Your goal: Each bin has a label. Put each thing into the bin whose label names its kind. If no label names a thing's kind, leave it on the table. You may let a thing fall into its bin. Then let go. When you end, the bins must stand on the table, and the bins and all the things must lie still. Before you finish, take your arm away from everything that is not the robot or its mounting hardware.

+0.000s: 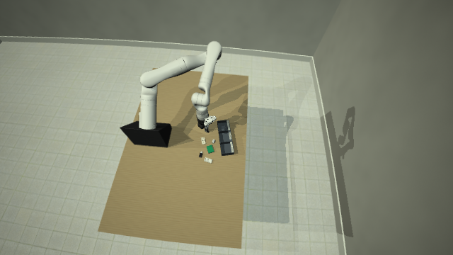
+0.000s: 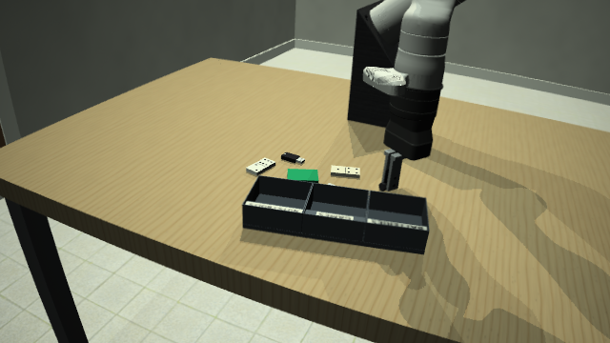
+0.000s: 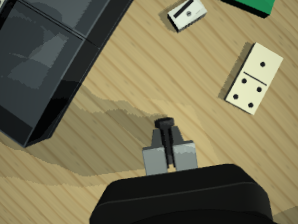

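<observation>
Now: hand 18 cm to the left of the black usb stick and 1 cm above it. Also, from my hand: black bolt: 1 cm below, 1 cm ahead; domino: 8 cm to the right, 1 cm below, 1 cm behind; small white thing: 7 cm to the right, 7 cm ahead, 1 cm below.
</observation>
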